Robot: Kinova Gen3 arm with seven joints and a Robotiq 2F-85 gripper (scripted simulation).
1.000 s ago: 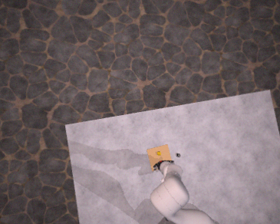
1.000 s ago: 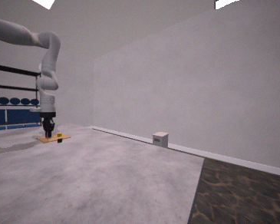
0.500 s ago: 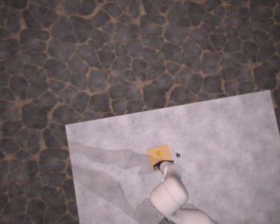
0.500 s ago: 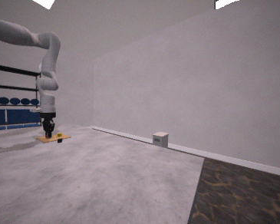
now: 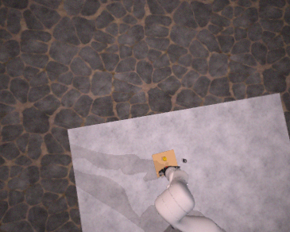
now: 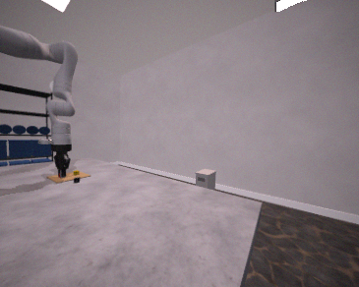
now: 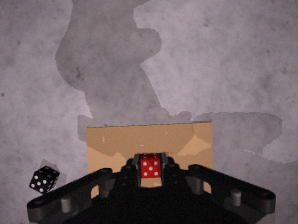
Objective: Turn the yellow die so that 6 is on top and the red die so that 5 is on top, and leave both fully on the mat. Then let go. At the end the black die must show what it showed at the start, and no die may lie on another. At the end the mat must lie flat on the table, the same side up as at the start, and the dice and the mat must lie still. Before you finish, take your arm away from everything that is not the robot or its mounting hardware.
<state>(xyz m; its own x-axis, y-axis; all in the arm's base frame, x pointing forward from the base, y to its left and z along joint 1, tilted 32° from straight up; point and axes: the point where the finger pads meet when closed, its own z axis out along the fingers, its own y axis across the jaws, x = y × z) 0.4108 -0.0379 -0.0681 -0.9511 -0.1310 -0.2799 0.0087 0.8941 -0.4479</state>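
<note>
The red die is 1 cm below my hand. The rest, counted from my hand: tan mat: 3 cm ahead, 2 cm below; yellow die: 6 cm ahead, 1 cm below; black die: 12 cm to the right, 2 cm ahead, 1 cm below.
</note>
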